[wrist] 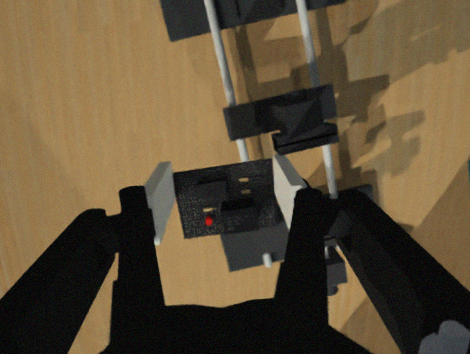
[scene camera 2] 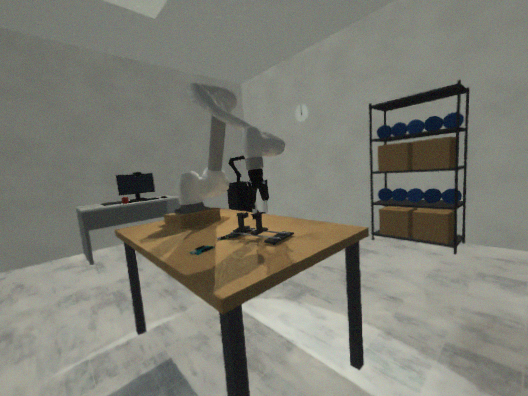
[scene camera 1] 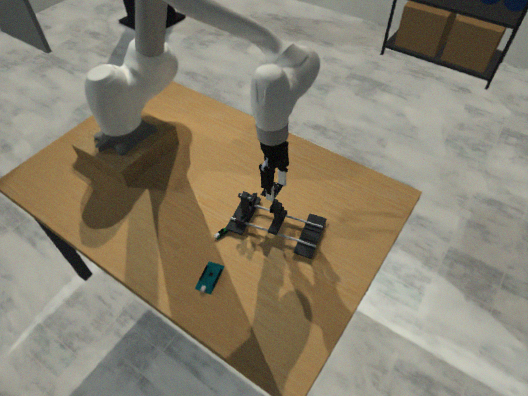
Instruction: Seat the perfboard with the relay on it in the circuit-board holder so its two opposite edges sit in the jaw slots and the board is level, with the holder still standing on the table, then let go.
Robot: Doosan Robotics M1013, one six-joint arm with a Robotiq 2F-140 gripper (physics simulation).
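Where they show: gripper, between the fingertips: (wrist: 223, 176) (scene camera 2: 260, 213) (scene camera 1: 276, 191); arm's base, origin of its link: (scene camera 2: 193, 211) (scene camera 1: 126, 134).
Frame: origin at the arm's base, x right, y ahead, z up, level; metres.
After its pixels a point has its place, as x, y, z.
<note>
My gripper (scene camera 1: 275, 187) {-0.110, 0.649, 0.026} (scene camera 2: 261, 206) {-0.110, 0.649, 0.026} (wrist: 223, 176) {-0.110, 0.649, 0.026} is shut on the perfboard with the relay, its pads on two opposite edges. The dark perfboard (scene camera 1: 278, 189) {-0.121, 0.648, 0.027} (wrist: 195, 210) {-0.129, 0.623, 0.027} carries black blocks and a red part and looks about level. It is held above the circuit-board holder, apart from the jaws. In the wrist view it covers part of one rod and one end base. The black holder (scene camera 1: 311, 235) {-0.092, 0.808, -0.061} (scene camera 2: 279, 238) {-0.061, 0.840, -0.057} (wrist: 280, 115) {-0.073, 0.693, 0.024} stands on the table, with two silver rods, a middle jaw and an end jaw. The end jaw is partly hidden behind the gripper in the wrist view.
A teal board (scene camera 1: 210, 277) {0.220, 0.648, -0.076} (scene camera 2: 201, 249) {0.222, 0.636, -0.076} lies on the wooden table (scene camera 1: 350, 200) {-0.311, 0.828, -0.078} (scene camera 2: 320, 235) {-0.257, 0.910, -0.078} towards the near edge. A small green and black part (scene camera 1: 221, 233) {0.078, 0.564, -0.076} lies beside the holder's end base. The arm's wooden base block (scene camera 1: 150, 160) {0.013, 0.141, -0.046} (scene camera 2: 192, 218) {0.064, 0.145, -0.024} stands at the far left.
</note>
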